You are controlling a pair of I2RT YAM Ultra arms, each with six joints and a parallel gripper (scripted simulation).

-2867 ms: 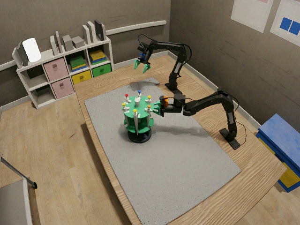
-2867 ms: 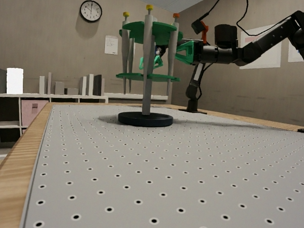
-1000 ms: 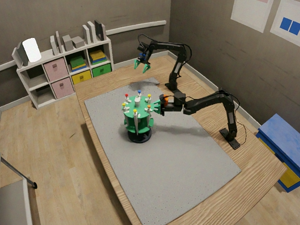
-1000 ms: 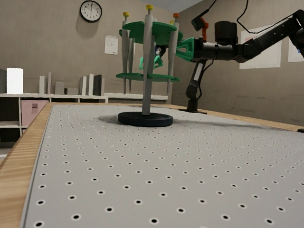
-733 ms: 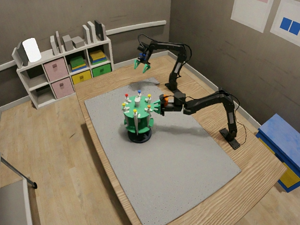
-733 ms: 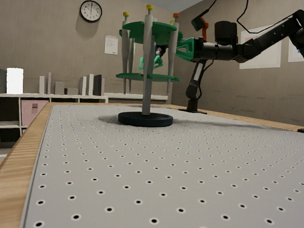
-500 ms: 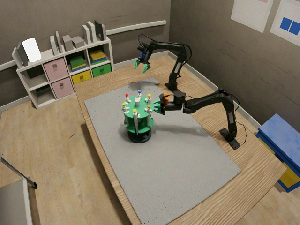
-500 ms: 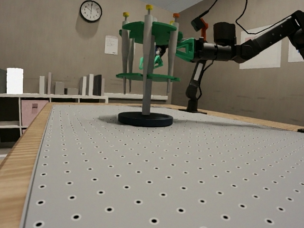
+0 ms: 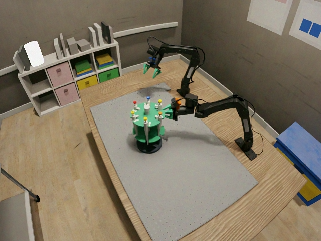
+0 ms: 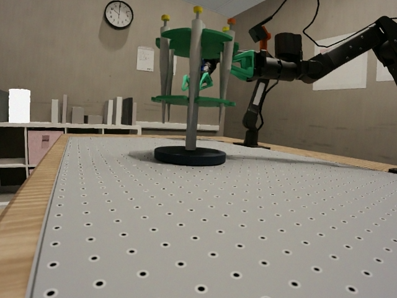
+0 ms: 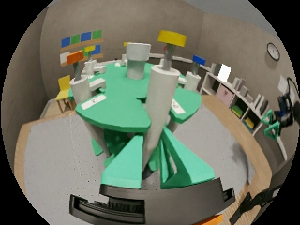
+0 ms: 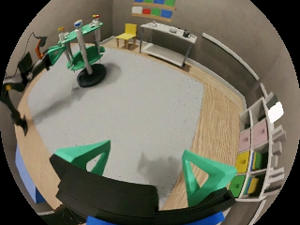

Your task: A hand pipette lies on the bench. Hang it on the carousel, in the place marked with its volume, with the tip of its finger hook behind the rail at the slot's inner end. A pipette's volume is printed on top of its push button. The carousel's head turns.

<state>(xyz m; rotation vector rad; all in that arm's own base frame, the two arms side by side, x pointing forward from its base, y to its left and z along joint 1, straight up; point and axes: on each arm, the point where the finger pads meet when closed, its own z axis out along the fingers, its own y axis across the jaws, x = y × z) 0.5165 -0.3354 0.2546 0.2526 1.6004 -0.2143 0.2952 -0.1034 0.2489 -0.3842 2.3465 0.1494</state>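
Now: left hand 2 cm above the hand pipette, 1 cm to the left of it and 1 cm short of it.
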